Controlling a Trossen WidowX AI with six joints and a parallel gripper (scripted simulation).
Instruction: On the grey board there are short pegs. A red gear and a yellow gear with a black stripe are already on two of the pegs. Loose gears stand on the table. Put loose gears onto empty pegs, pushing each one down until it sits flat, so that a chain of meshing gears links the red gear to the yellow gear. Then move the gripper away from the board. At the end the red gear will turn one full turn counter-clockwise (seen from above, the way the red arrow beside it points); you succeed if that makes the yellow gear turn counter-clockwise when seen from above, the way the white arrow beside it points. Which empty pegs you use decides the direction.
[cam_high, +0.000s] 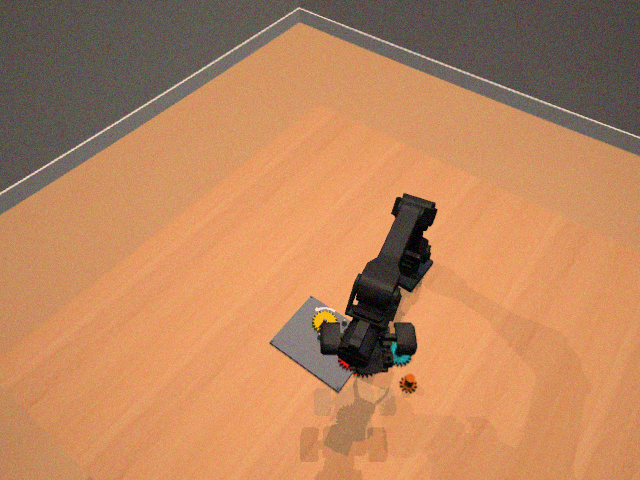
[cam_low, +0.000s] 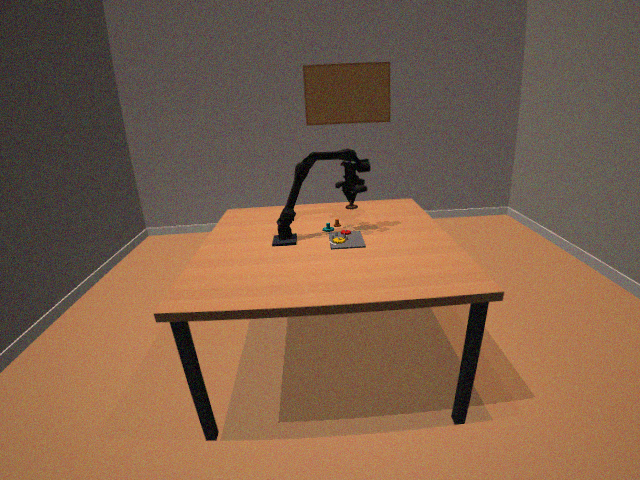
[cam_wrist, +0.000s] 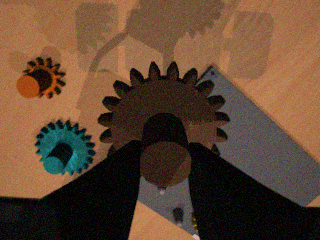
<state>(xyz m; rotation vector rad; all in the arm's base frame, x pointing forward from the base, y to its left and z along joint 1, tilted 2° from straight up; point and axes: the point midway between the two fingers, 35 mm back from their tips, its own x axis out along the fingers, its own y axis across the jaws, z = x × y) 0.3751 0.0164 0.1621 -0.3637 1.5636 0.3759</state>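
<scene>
The red gear lies 140 mm below my gripper tip, 50 mm to the right of it and 50 mm behind it. Also, from my gripper tip: brown gear 10 mm below; red arrow 150 mm below, 40 mm behind, 20 mm to the right; orange gear 140 mm below, 100 mm to the left, 60 mm behind.
</scene>
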